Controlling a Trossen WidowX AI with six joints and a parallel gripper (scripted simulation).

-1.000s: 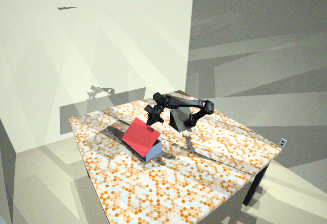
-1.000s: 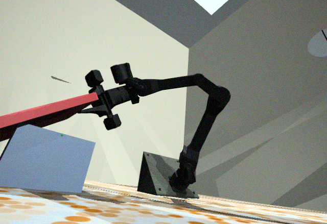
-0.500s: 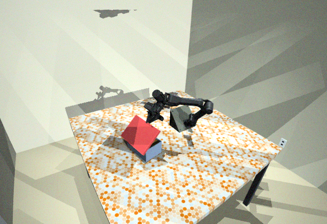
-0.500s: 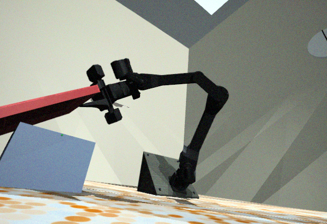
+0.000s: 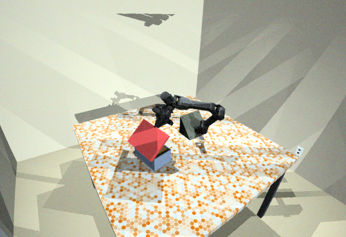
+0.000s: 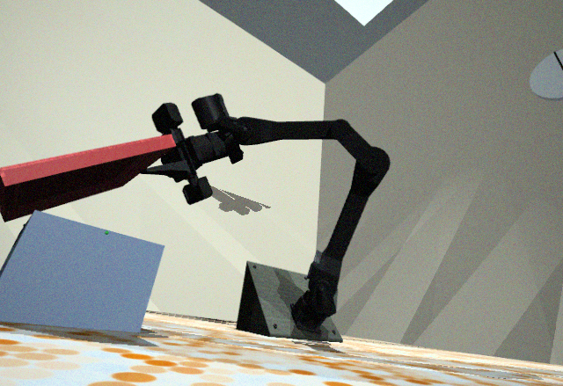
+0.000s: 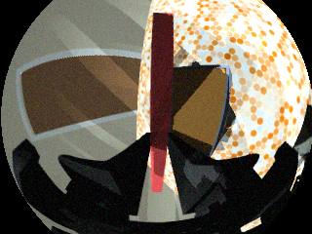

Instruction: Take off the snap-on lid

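Right now the lid is 6 cm ahead of my gripper tip, 5 cm below it and 1 cm to the left of it. Round my gripper tip: blue-grey storage box: 18 cm below, 3 cm ahead, 1 cm to the left.
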